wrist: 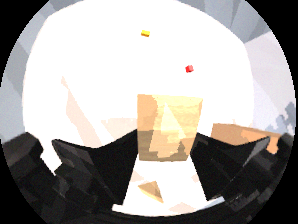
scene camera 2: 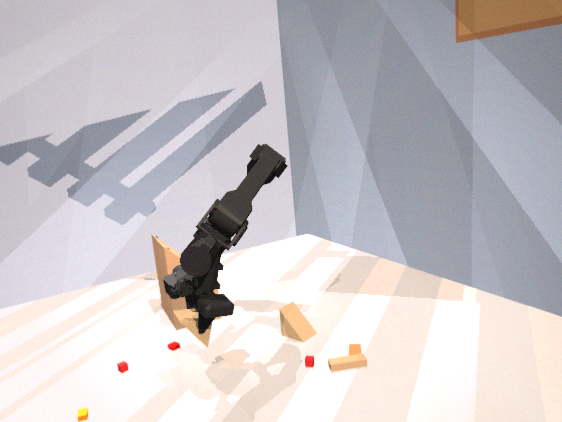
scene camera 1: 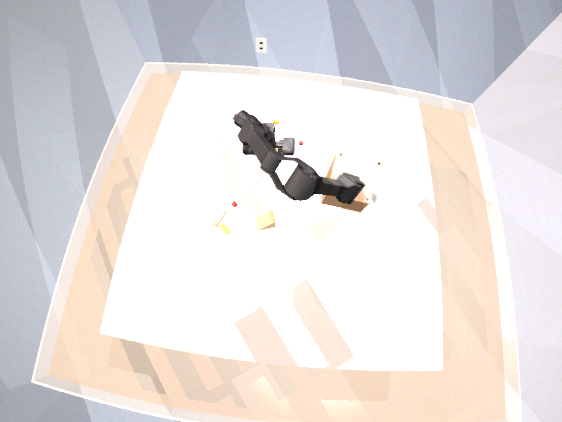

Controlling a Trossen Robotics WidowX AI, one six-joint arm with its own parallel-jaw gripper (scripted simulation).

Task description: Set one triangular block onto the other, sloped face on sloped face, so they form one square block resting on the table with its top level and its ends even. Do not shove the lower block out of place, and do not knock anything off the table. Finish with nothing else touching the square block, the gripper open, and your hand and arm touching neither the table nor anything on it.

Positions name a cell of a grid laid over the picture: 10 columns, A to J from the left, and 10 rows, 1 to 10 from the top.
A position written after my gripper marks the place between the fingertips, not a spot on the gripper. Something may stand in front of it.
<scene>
My gripper (scene camera 2: D8) carries a tan triangular block (wrist: F6). Further things: a tan triangular block (scene camera 2: F8).
My gripper is seen too in the wrist view (wrist: F6).
</scene>
